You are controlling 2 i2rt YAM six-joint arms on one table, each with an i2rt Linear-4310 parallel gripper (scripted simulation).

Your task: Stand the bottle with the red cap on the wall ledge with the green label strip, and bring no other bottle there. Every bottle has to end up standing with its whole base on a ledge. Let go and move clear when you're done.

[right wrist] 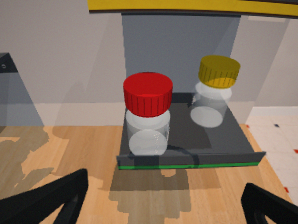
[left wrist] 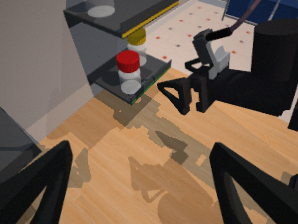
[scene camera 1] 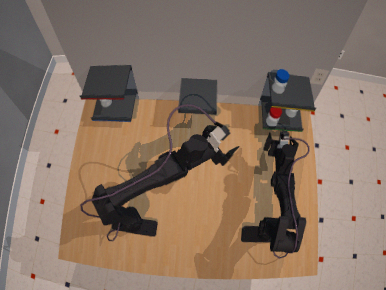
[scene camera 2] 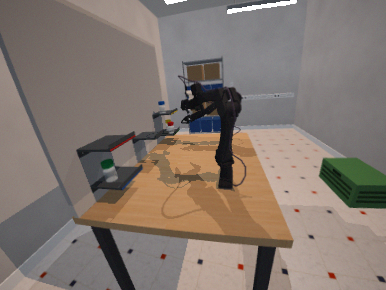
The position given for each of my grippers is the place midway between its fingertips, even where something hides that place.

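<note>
There's a yellow-capped bottle (right wrist: 217,74), and a red-capped bottle (right wrist: 148,95) too. That same red-capped bottle (left wrist: 128,62) shows as well. I also see my left gripper (scene camera 1: 231,137), and it's the same left gripper (left wrist: 143,149). Then there's my right gripper (right wrist: 165,185), which is the same right gripper (left wrist: 172,75).
</note>
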